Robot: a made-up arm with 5 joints.
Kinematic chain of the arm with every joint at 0, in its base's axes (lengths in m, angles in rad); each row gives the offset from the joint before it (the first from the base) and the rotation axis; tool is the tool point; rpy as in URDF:
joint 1: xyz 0.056 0 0.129 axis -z
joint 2: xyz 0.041 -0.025 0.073 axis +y
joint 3: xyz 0.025 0 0.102 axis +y
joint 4: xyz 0.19 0 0.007 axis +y
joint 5: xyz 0.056 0.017 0 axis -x
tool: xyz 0 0 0 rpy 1.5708 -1.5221 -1.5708
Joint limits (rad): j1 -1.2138..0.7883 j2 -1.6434..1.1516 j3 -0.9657..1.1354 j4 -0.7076..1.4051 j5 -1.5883..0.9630
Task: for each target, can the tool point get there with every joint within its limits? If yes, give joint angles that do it. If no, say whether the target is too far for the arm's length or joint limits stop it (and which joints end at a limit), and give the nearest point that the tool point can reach.
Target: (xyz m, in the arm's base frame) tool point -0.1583 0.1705 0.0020
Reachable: no: joint limits stop it (at a limit: joint 1, joint 2, joint 3) | nearest point 0.0295 0.0153 0.0598 | short by 0.250 m
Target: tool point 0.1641 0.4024 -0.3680
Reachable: no: too far | nearest point 0.1498 0.2287 -0.0030 | short by 0.404 m
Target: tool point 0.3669 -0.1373 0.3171
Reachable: yes | joints 0.3922 0.4229 -0.6730 0.6427 -1.3821
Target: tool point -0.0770 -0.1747 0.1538
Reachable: no: joint limits stop it (at a limit: joint 2, joint 3, joint 4) | nearest point -0.1167 -0.2268 0.3002 | short by 0.160 m
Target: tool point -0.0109 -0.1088 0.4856
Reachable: yes | joints -0.9572 -1.2175 -0.7913 0.5361 -0.5057
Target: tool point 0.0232 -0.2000 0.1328
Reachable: no: joint limits stop it (at a limit: joint 1, joint 3, joint 4) | nearest point 0.1417 -0.0975 0.1231 | short by 0.157 m
